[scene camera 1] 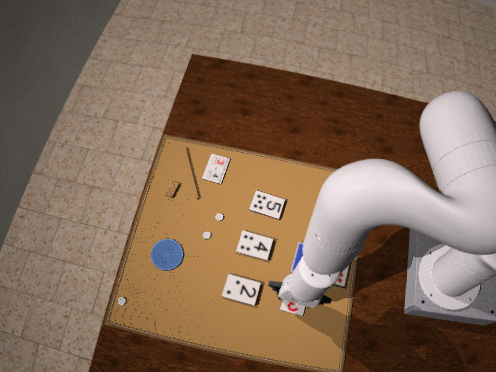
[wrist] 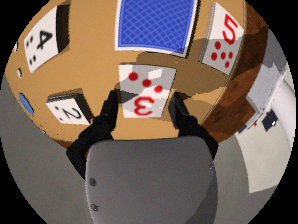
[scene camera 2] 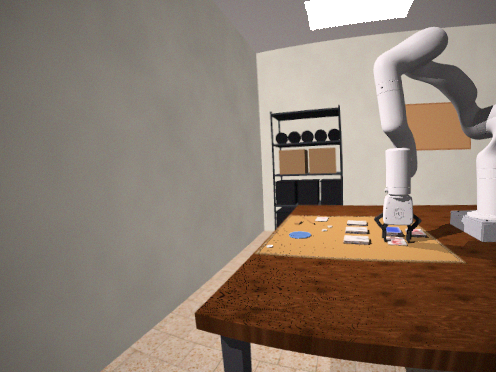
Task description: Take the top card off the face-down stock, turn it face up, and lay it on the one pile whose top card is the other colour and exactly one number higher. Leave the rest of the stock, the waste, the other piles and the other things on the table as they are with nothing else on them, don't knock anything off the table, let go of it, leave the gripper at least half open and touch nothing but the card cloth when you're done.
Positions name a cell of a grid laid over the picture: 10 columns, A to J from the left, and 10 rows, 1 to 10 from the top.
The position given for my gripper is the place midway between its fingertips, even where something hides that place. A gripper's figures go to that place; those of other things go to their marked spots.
Labels:
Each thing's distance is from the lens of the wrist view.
my gripper (wrist: E5): 12 cm
tan card cloth (wrist: C3): 11 cm

